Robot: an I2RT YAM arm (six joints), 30 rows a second.
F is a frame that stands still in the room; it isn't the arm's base.
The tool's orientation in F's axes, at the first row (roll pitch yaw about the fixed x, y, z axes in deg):
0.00, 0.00, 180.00
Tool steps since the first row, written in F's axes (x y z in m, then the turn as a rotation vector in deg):
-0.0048, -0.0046, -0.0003, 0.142, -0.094, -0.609
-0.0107, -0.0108, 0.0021, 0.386, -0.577, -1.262
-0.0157, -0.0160, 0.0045, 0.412, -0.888, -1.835
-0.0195, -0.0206, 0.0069, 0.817, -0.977, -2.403
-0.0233, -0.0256, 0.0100, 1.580, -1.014, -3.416
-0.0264, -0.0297, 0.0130, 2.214, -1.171, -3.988
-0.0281, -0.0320, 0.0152, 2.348, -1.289, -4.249
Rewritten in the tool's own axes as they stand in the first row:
0.0048, 0.0046, -0.0003, -0.142, 0.094, -0.609
0.0107, 0.0108, 0.0021, -0.386, 0.577, -1.262
0.0157, 0.0160, 0.0045, -0.412, 0.888, -1.835
0.0195, 0.0206, 0.0069, -0.817, 0.977, -2.403
0.0233, 0.0256, 0.0100, -1.580, 1.014, -3.416
0.0264, 0.0297, 0.0130, -2.214, 1.171, -3.988
0.0281, 0.0320, 0.0152, -2.348, 1.289, -4.249

